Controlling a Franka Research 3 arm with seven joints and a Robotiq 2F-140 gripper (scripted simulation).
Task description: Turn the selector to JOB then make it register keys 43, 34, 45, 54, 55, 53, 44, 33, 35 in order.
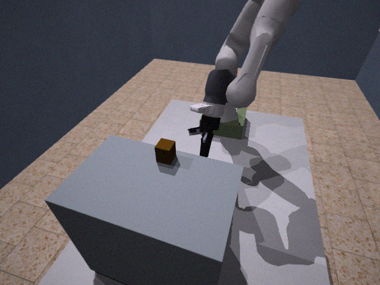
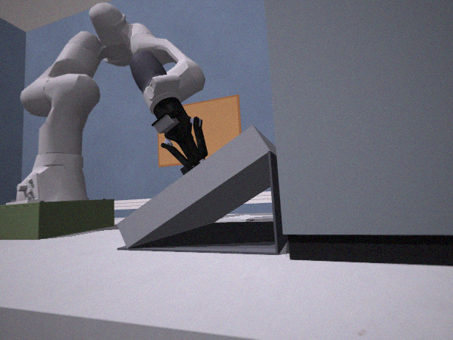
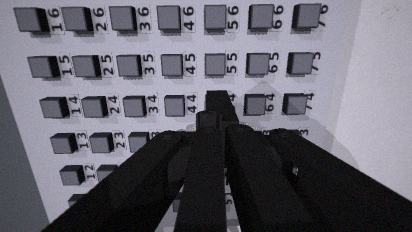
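Now: the key 54 20 mm ahead of my hand and 40 mm below it. From my hand the other things lie so: key 55: 20 mm ahead, 30 mm to the right, 40 mm below; key 64: 10 mm behind, 50 mm below; key 44: 50 mm ahead, 20 mm below.
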